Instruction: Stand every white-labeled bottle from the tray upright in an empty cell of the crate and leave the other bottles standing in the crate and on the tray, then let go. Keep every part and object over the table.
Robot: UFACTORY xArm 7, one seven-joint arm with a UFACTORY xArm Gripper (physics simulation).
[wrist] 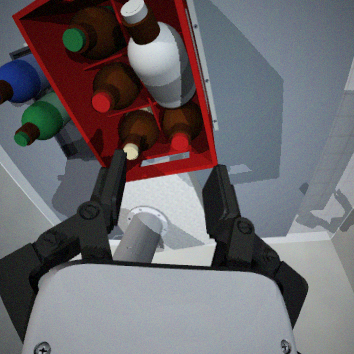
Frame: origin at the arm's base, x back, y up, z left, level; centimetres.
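Seen in the pictures: gripper, fingertip midpoint: point(168, 170); arm's base at its link origin: point(147, 221).
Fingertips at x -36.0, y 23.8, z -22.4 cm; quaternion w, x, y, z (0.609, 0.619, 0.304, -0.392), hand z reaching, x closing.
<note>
Pixels of each thing's top centre, then the offset from my fingertips to it. "spot": a spot on its surface instead.
- white-labeled bottle at its top centre: point(150, 67) dx -4.5, dy -13.0, dz +1.8 cm
- red crate at a spot on its surface: point(207, 132) spot: dx +5.9, dy -14.1, dz -2.1 cm
- blue-labeled bottle at a spot on its surface: point(22, 80) spot: dx -9.5, dy -20.7, dz +25.3 cm
- green-labeled bottle at its top centre: point(19, 140) dx -1.5, dy -15.6, dz +29.3 cm
- dark tray at a spot on its surface: point(70, 145) spot: dx +9.0, dy -31.1, dz +34.7 cm
- pale rail at its top centre: point(206, 80) dx +3.2, dy -28.6, dz -3.3 cm
A white-labeled bottle point(159, 62) with a white cap stands in the red crate point(207, 132), in a cell along its right wall; its base is hidden. Other brown bottles stand in the crate: a green-capped one point(97, 34), a red-capped one point(117, 86), a cream-capped one point(139, 129) and another red-capped one point(182, 122). A blue-labeled bottle point(22, 80) and a green-labeled bottle point(44, 119) stand left of the crate. My gripper point(168, 170) is open and empty, its fingertips near the crate's lower wall in the view, apart from the white-labeled bottle.
Part of a dark tray point(70, 145) shows beneath the blue- and green-labeled bottles. A pale rail point(207, 80) runs along the crate's right side. The arm's grey round base point(142, 230) is below the crate in the view. The table's edge point(300, 237) shows at lower right.
</note>
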